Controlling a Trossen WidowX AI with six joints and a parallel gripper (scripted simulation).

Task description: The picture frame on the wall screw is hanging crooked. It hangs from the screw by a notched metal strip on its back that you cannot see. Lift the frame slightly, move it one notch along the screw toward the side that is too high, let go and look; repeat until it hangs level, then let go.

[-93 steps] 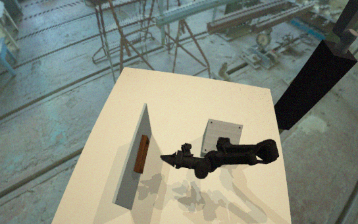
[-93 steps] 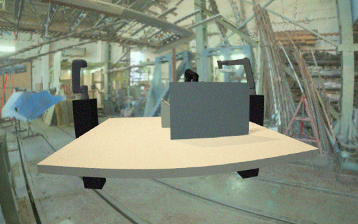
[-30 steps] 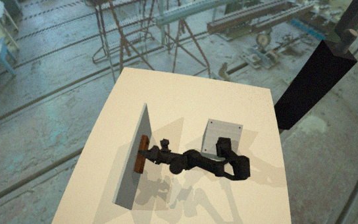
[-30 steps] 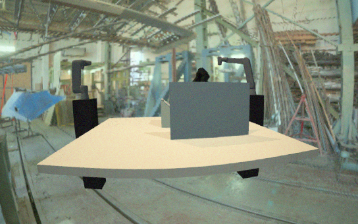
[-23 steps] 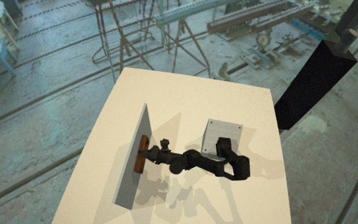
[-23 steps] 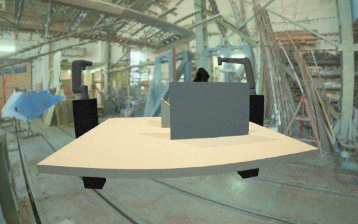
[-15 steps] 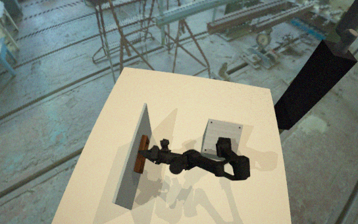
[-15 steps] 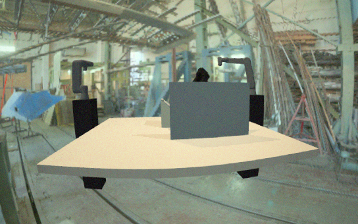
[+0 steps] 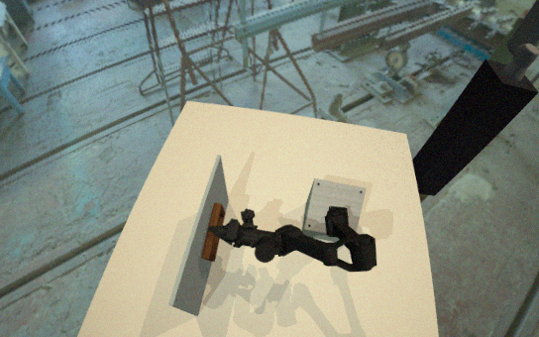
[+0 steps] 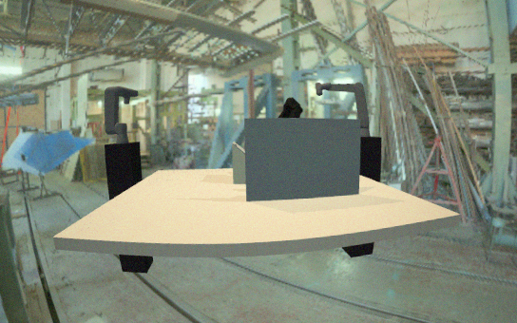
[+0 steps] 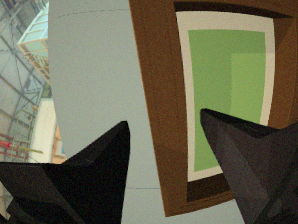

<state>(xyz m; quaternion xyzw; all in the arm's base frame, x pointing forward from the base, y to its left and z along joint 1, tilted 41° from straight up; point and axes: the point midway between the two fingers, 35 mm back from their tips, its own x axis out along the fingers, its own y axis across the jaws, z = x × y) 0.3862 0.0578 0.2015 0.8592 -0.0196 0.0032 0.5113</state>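
Now: the brown wooden picture frame 50 mm below my gripper tip and 10 mm to the right of it. The rest, counted from my gripper tip: grey wall panel 70 mm below, 10 mm to the left, 10 mm ahead.
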